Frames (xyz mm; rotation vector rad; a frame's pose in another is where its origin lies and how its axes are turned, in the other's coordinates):
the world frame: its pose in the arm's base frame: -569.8 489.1 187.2 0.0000 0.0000 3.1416
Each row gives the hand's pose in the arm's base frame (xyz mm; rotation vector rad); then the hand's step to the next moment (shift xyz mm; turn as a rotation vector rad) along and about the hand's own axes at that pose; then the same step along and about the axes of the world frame.
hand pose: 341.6 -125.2 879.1 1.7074 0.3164 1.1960
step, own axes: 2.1 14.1 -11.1 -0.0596 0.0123 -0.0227
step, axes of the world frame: 12.4 -1.0 13.1 0.0510 0.0330 -0.0230
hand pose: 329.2 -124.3 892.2 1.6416 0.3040 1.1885
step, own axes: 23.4 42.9 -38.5 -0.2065 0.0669 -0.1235
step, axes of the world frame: 34.7 -20.3 47.5 0.2213 0.0985 -0.0607
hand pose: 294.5 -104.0 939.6 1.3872 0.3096 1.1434
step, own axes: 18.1 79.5 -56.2 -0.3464 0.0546 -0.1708
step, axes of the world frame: 69.6 -30.7 63.4 0.3179 0.1748 -0.1432
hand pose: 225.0 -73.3 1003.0 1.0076 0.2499 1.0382
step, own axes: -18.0 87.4 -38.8 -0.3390 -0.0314 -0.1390
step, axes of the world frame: 85.2 -19.0 42.9 0.2433 0.1982 -0.1917
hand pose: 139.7 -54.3 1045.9 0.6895 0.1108 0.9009
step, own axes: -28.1 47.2 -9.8 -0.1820 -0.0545 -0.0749
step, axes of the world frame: 53.6 -3.8 15.1 0.1050 0.1222 -0.1255
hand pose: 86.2 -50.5 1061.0 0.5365 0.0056 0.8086
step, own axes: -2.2 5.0 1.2 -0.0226 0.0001 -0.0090
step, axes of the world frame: 4.7 -0.8 2.9 0.0177 0.0114 -0.0122
